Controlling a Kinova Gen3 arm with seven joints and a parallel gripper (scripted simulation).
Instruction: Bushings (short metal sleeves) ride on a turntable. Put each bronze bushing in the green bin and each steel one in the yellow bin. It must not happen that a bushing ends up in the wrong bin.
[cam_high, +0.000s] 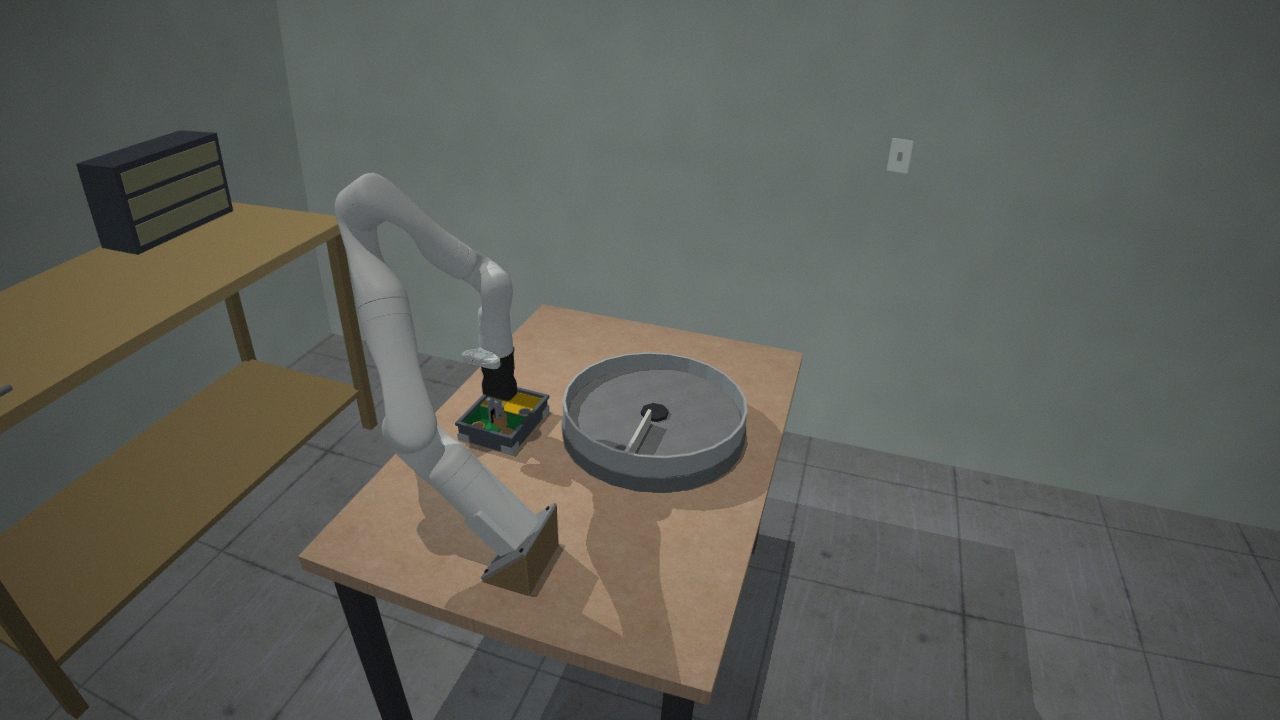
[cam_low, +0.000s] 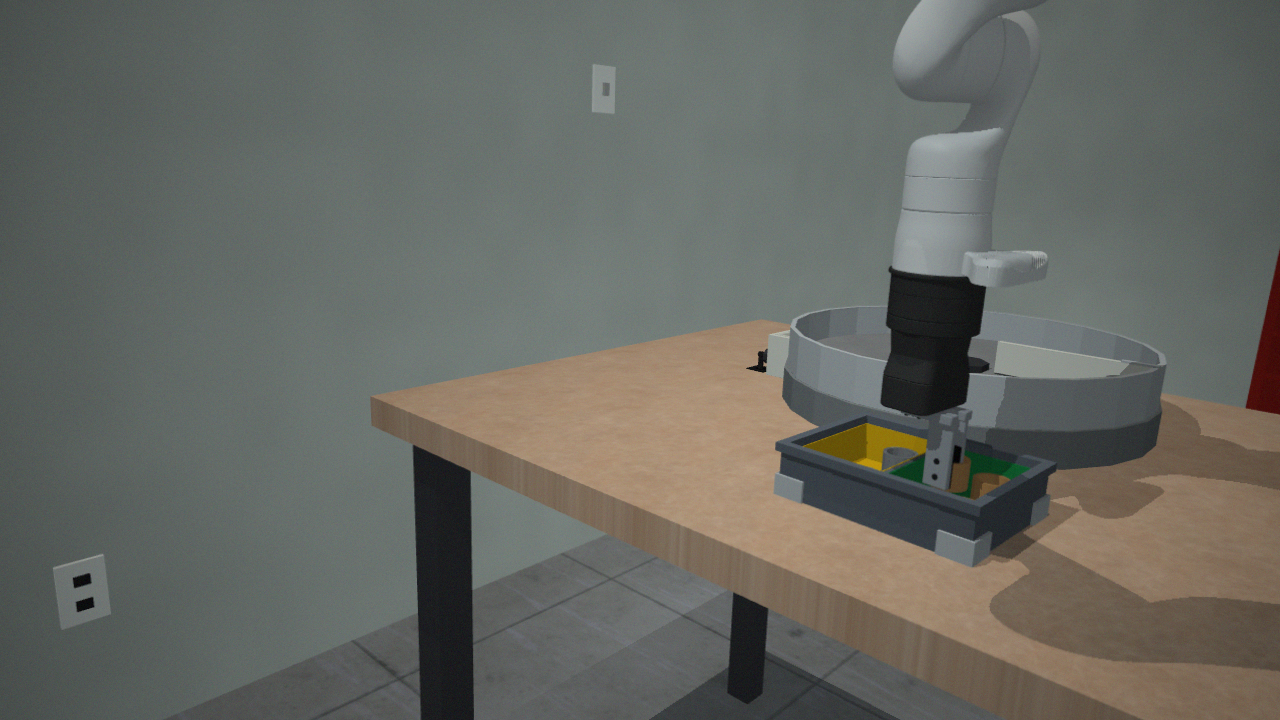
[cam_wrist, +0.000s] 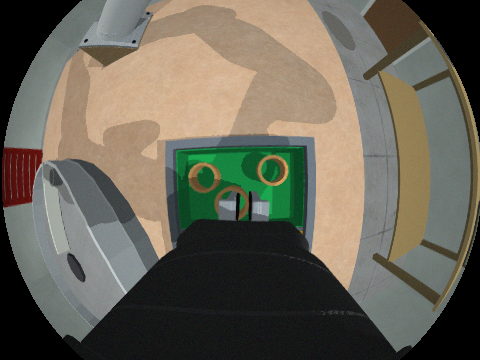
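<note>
Right now my hand is 3 cm short of the bin tray and 2 cm above it. Round my hand: grey turntable: 18 cm ahead, 32 cm to the right.
</note>
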